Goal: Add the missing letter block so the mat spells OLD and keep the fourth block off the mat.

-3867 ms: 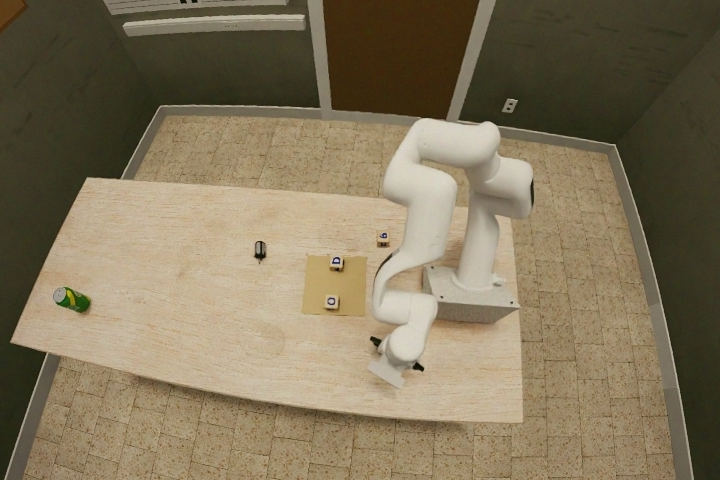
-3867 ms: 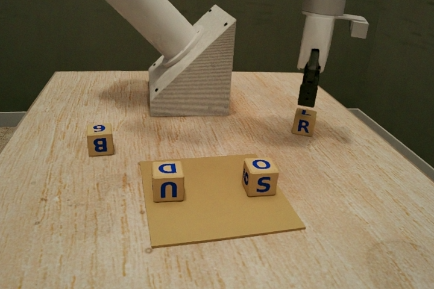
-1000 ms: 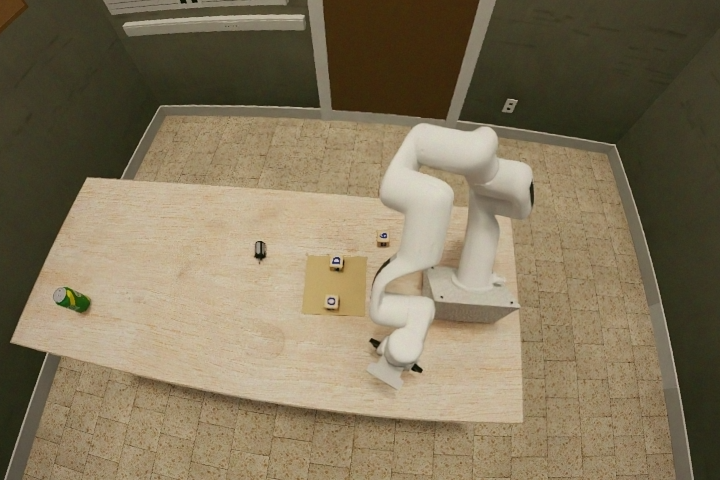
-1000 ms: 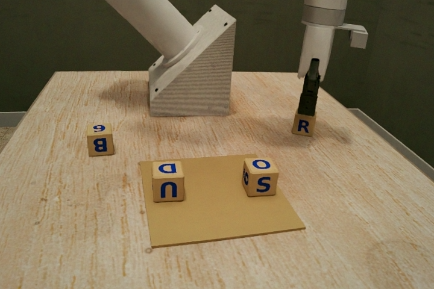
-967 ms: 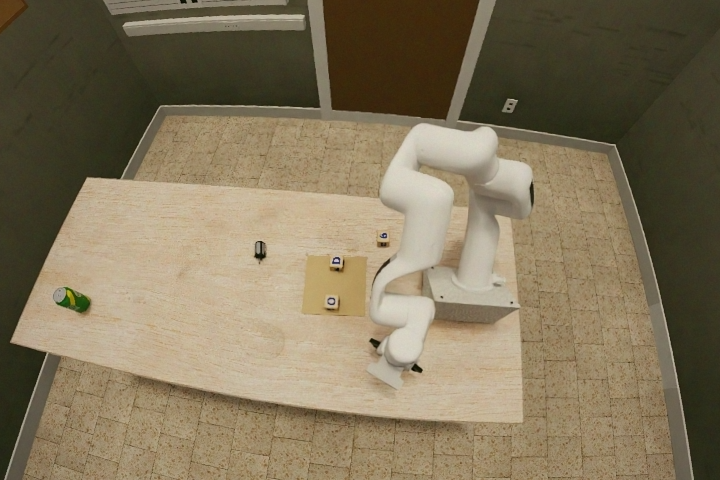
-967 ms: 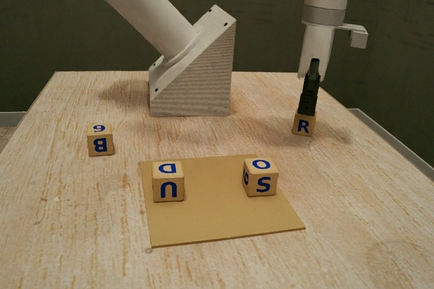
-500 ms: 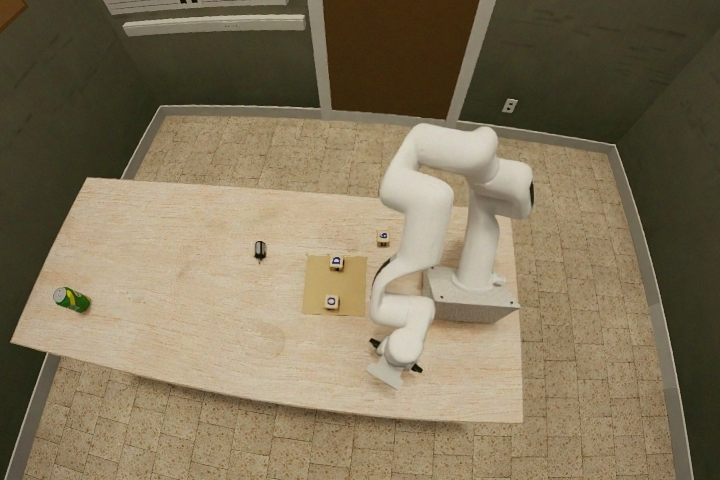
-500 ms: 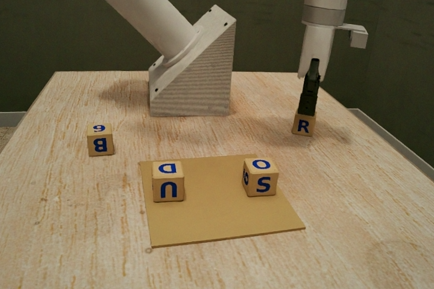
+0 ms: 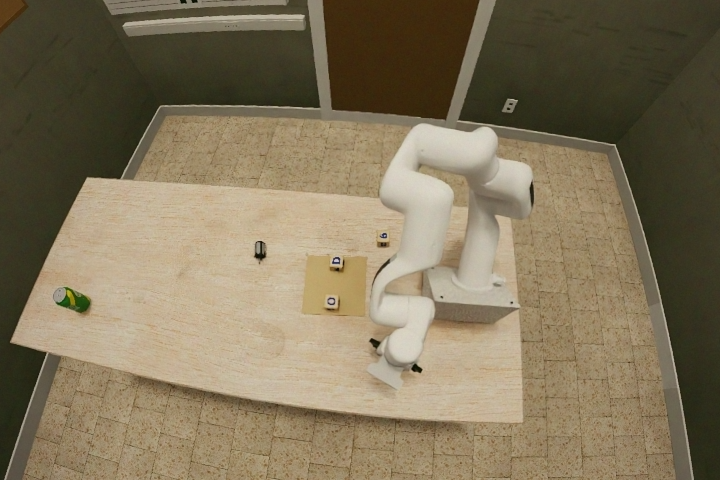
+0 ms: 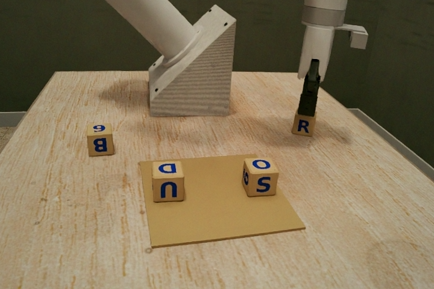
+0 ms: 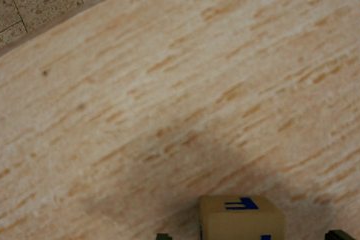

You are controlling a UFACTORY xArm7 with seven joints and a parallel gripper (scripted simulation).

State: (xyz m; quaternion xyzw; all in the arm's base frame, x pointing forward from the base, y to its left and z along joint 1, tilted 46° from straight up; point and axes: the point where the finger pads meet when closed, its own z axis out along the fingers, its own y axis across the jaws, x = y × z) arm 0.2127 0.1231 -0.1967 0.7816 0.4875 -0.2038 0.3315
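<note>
Right now the tan mat is 220 mm to the right of my hand, 200 mm ahead of it and 60 mm below it. The rest, counted from my hand: green can (1100 mm ahead, 20 mm to the right); small black object (470 mm ahead, 290 mm to the right, 50 mm below).
</note>
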